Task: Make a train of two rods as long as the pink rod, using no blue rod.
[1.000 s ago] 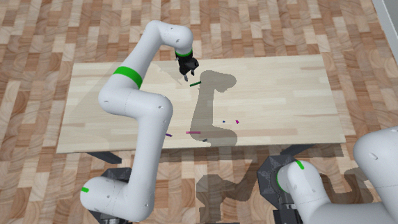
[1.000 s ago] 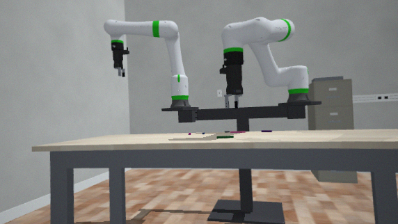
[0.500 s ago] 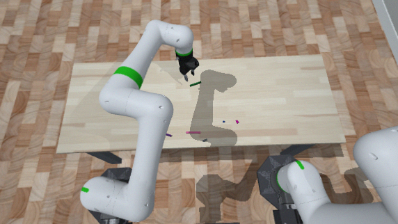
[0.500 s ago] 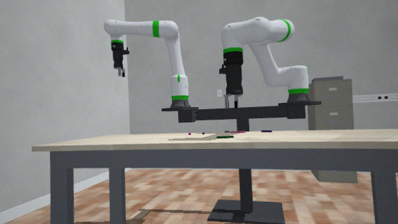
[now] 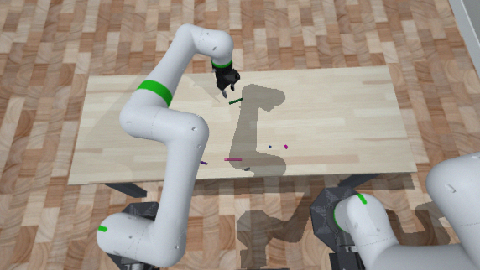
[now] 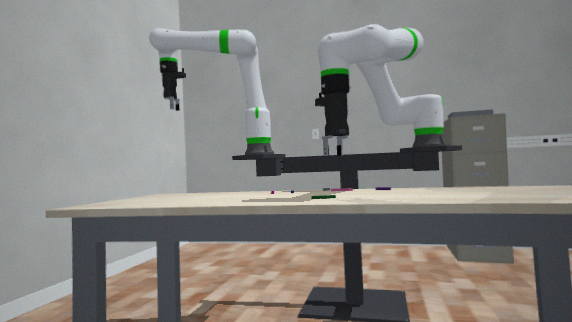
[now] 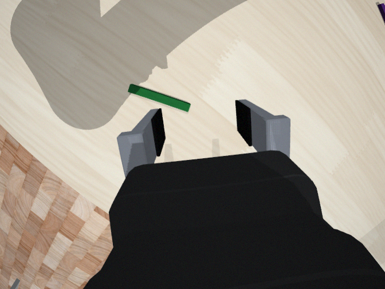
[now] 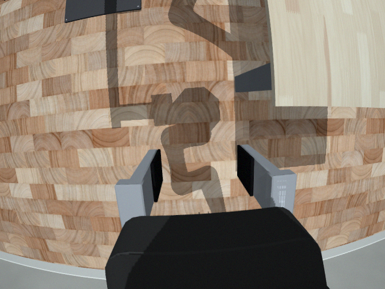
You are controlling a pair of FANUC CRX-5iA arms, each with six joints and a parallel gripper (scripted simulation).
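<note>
My left gripper is now 370 mm past the grey rod, 150 mm above it and 70 mm to the left of it. Round my left hand: pink rod (320 mm behind, 150 mm below); then green rod (150 mm below, 40 mm to the right, 30 mm ahead); then blue rod (260 mm behind, 200 mm to the right, 150 mm below).
</note>
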